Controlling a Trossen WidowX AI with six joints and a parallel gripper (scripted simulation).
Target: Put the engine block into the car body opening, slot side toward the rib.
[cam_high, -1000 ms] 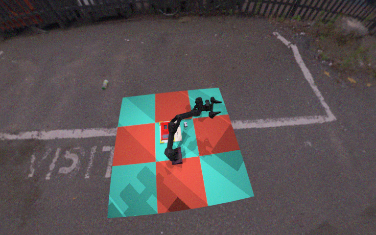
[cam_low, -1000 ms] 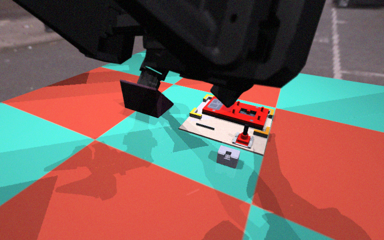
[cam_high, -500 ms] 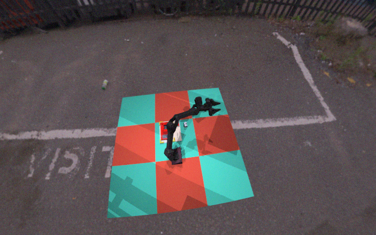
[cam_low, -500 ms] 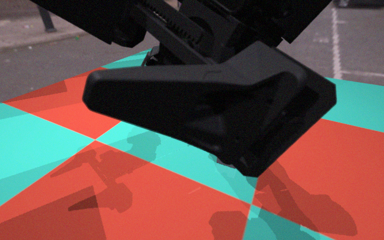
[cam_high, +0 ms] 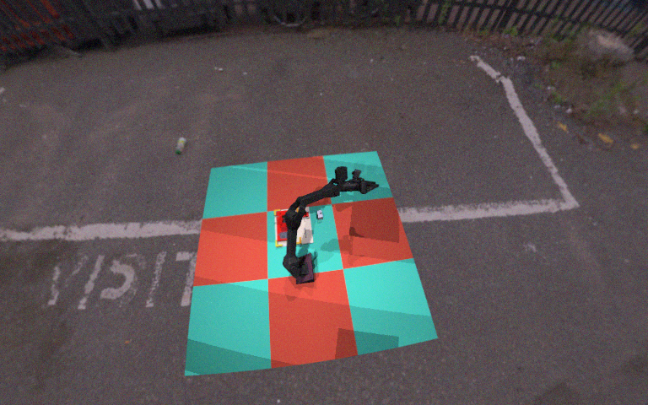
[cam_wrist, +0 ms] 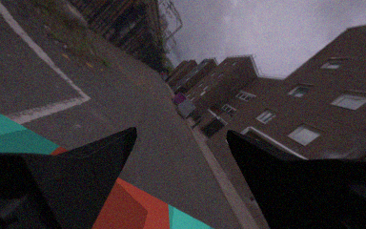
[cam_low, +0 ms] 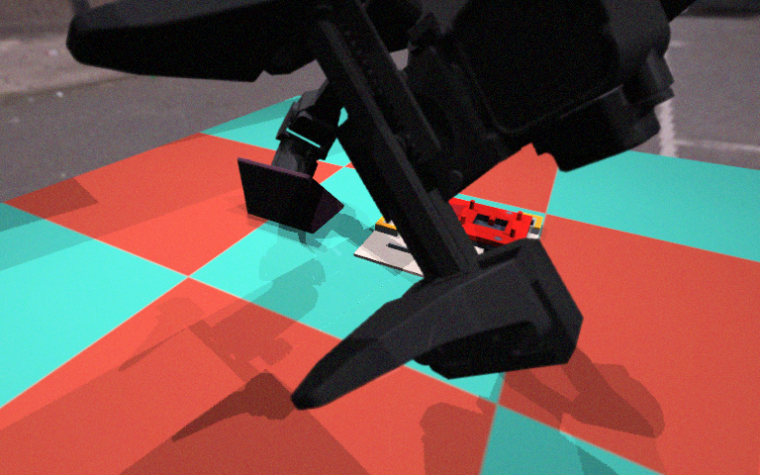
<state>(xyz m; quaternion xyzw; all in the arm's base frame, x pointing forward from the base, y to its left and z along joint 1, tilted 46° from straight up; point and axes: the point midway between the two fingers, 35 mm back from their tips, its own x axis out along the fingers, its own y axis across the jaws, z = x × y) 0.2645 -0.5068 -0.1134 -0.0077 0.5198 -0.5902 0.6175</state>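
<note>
The grey engine block is 30 cm to the left of my gripper tip, 29 cm below it and 4 cm ahead of it.
</note>
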